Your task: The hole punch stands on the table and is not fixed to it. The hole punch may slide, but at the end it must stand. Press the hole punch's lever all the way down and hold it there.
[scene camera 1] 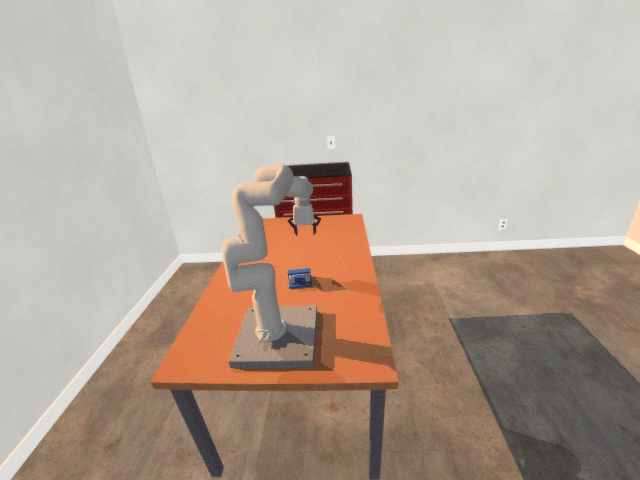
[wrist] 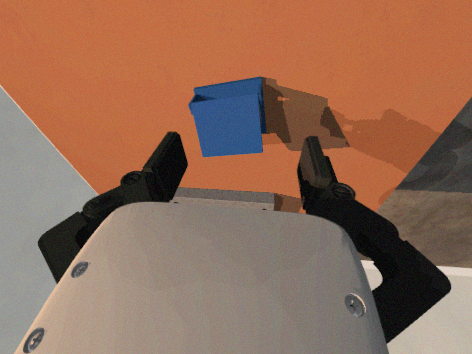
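Pixels of known places: gripper, fingertip midpoint: (scene camera 1: 305, 234) (wrist: 240, 150); arm's base, link origin: (scene camera 1: 271, 330).
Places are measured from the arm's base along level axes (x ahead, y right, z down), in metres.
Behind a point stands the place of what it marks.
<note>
The blue hole punch (scene camera 1: 299, 279) @[x 0.410, y 0.032, z 0.024 m] (wrist: 230, 122) @[x 0.415, y 0.040, z -0.030 m] stands upright on the orange table, beyond the arm's base plate in the scene view. In the wrist view its broad blue lever covers most of it, with a strip of blue body showing along the upper edge. The lever looks raised; its exact angle is hard to tell. My gripper (scene camera 1: 305, 232) @[x 0.494, y 0.069, z -0.198 m] (wrist: 240, 150) @[x 0.494, y 0.069, z -0.198 m] is open and empty, pointing down. It hangs well above the table, apart from the hole punch. In the wrist view the hole punch lies above and between the two fingertips.
The orange table (scene camera 1: 336, 248) @[x 0.781, y 0.190, z 0.036 m] carries the arm's grey base plate (scene camera 1: 248, 356) @[x -0.145, y -0.047, z 0.003 m] (wrist: 225, 195) @[x 0.157, y 0.028, z 0.016 m] near its front edge. Shadows of the hole punch and the arm fall to the right. A red drawer cabinet (scene camera 1: 333, 191) stands behind the table's far edge. A dark mat (scene camera 1: 542, 361) lies on the floor at the right.
</note>
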